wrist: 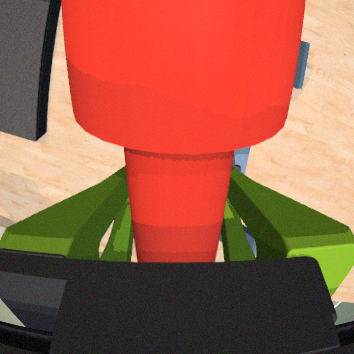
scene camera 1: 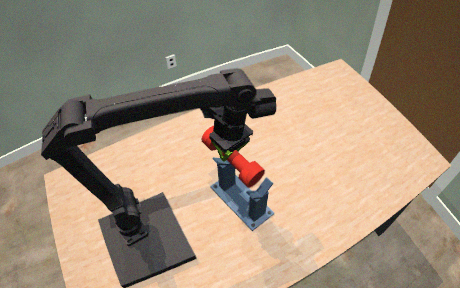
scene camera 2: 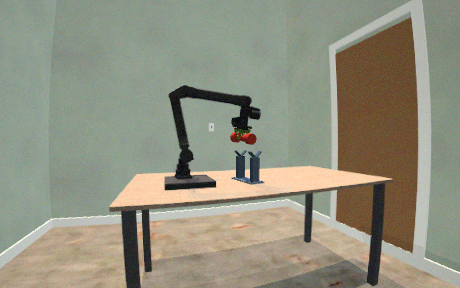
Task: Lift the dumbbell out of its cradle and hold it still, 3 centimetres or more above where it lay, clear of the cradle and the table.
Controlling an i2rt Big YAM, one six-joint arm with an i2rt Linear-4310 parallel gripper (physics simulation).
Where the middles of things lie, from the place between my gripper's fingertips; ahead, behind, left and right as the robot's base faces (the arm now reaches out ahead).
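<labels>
The red dumbbell (scene camera 1: pixel 251 173) is 2 cm above my hand and 2 cm to the right of it. There is a blue-grey cradle (scene camera 1: pixel 250 206) as well, and counted from my hand it sits 3 cm ahead, 3 cm to the right and 15 cm below.
</labels>
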